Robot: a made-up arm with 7 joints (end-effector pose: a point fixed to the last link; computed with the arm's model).
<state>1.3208 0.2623 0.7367 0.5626 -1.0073 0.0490 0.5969</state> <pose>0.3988 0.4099 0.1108 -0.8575 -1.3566 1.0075</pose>
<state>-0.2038 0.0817 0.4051 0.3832 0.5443 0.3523 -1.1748</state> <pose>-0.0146 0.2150 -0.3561 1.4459 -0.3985 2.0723</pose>
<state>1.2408 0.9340 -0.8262 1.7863 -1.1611 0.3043 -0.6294</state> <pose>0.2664 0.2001 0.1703 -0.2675 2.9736 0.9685</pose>
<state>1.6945 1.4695 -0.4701 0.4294 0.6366 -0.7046 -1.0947</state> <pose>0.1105 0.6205 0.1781 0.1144 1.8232 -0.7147</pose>
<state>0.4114 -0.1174 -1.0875 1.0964 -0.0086 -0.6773 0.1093</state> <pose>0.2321 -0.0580 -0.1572 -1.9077 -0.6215 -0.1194</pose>
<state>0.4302 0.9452 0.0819 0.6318 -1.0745 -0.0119 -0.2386</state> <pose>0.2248 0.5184 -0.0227 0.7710 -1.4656 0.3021</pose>
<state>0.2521 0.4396 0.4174 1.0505 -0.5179 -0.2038 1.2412</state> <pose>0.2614 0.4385 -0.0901 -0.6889 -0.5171 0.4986</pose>
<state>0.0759 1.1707 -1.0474 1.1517 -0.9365 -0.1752 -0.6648</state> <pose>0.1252 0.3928 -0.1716 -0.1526 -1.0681 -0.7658</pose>
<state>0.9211 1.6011 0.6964 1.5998 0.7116 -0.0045 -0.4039</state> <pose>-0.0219 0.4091 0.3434 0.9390 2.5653 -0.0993</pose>
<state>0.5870 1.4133 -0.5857 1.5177 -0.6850 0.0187 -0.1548</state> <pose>0.2438 0.3777 0.1000 0.3957 -1.6910 -0.4885</pose>
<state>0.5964 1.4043 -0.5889 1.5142 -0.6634 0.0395 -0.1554</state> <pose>0.2454 0.3775 0.0996 0.3922 -1.7077 -0.4498</pose>
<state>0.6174 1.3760 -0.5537 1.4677 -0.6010 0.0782 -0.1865</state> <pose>0.2494 0.3874 0.1050 0.3971 -1.7962 -0.3189</pose>
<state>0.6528 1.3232 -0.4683 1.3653 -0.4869 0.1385 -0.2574</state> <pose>0.2541 0.4106 0.1154 0.4102 -1.9632 -0.0545</pose>
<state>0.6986 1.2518 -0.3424 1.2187 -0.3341 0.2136 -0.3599</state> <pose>0.2557 0.4437 0.1239 0.4254 -2.1540 0.3442</pose>
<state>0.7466 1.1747 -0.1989 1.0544 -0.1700 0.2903 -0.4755</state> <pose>0.2535 0.4783 0.1224 0.4369 -2.2842 0.8294</pose>
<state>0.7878 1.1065 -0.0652 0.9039 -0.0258 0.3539 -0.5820</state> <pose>0.2507 0.5057 0.1103 0.4436 -2.3054 1.3003</pose>
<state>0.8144 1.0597 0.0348 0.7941 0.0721 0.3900 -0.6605</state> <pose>0.2490 0.5222 0.0954 0.4482 -2.2584 1.6419</pose>
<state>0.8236 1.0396 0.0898 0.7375 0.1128 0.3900 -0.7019</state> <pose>0.2470 0.5302 0.0859 0.4518 -2.2321 1.7982</pose>
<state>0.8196 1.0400 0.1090 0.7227 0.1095 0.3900 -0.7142</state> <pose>0.2442 0.5336 0.0836 0.4775 -2.2296 1.8249</pose>
